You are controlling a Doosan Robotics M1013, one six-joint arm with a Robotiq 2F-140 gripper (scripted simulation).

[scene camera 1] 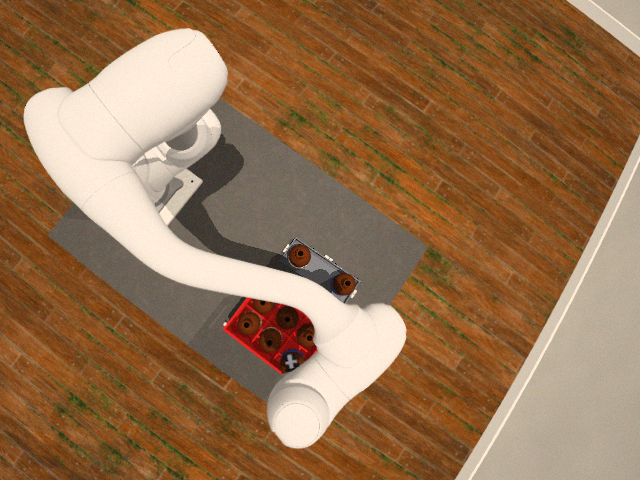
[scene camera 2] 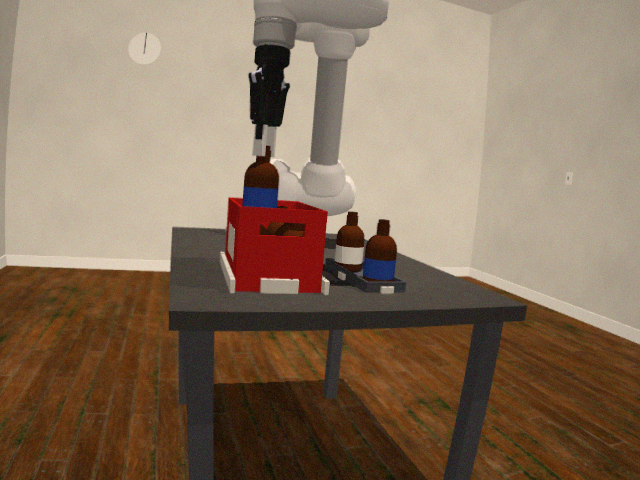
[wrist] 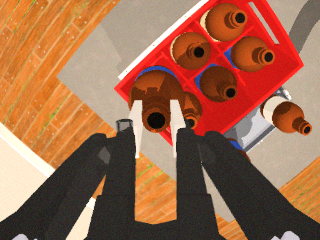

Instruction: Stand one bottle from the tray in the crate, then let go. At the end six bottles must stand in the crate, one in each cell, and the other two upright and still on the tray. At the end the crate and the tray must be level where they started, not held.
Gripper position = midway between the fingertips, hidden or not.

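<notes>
My gripper (scene camera 2: 263, 156) is visible, and the wrist view (wrist: 156, 112) shows it too. A red crate (scene camera 2: 255, 256) is present, as is a tray (scene camera 1: 321, 270); the tray also appears in scene camera 2 (scene camera 2: 355, 278) and in the wrist view (wrist: 250, 132).
</notes>
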